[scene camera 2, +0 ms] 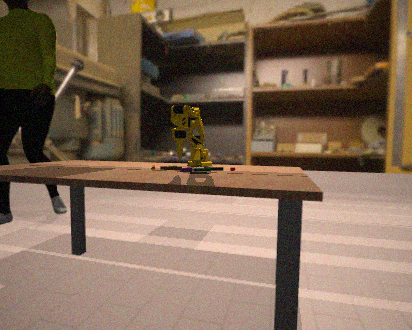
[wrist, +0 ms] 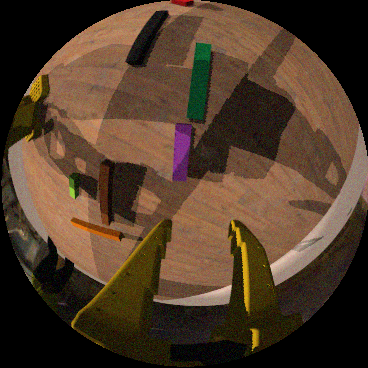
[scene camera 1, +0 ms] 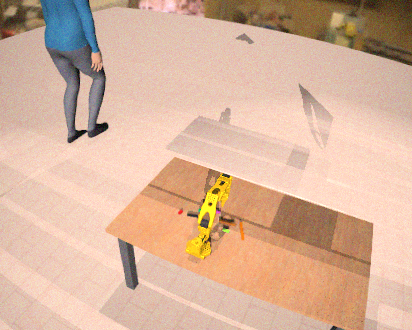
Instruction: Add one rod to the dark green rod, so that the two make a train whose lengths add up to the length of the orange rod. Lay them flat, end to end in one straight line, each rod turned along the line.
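Places are measured from the arm's base along level axes (x back, y right, z up), in metres.
Pixels of known places: hand, tool point: (scene camera 2: 179, 156) (wrist: 171, 227) (scene camera 1: 222, 205); arm's base, link origin: (scene camera 2: 198, 166) (wrist: 38, 108) (scene camera 1: 200, 246).
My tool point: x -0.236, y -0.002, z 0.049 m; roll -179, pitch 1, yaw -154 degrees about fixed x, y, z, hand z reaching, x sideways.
Ahead of a thing's pixels: the offset from my tool point to its top centre.
The dark green rod @[dx +0.027, dy -0.075, dz -0.039 m] (wrist: 199, 85) lies flat in the upper middle of the wrist view. A purple rod @[dx +0.010, dy -0.023, dz -0.039 m] (wrist: 182, 152) (scene camera 1: 218, 212) lies flat just below its near end, pointing nearly the same way but offset to the left by much of a rod's width; a small gap shows between their ends. The orange rod @[dx +0.071, dy +0.132, dz -0.039 m] (wrist: 96, 229) (scene camera 1: 242, 230) lies at lower left in the wrist view, turned across the others. My gripper (wrist: 200, 223) (scene camera 2: 180, 157) is open and empty above the table, its jaws apart in a V below the purple rod in the wrist view.
A black rod @[dx +0.086, dy -0.102, dz -0.039 m] (wrist: 147, 37) (scene camera 1: 192, 214) lies left of the dark green rod. A brown rod @[dx +0.054, dy +0.053, dz -0.039 m] (wrist: 105, 192) and a short light green rod @[dx +0.102, dy +0.067, dz -0.039 m] (wrist: 73, 186) (scene camera 1: 226, 231) lie left of the purple rod. A red piece @[dx +0.097, dy -0.170, dz -0.039 m] (wrist: 182, 2) (scene camera 1: 180, 212) is at the far edge of the wrist view.
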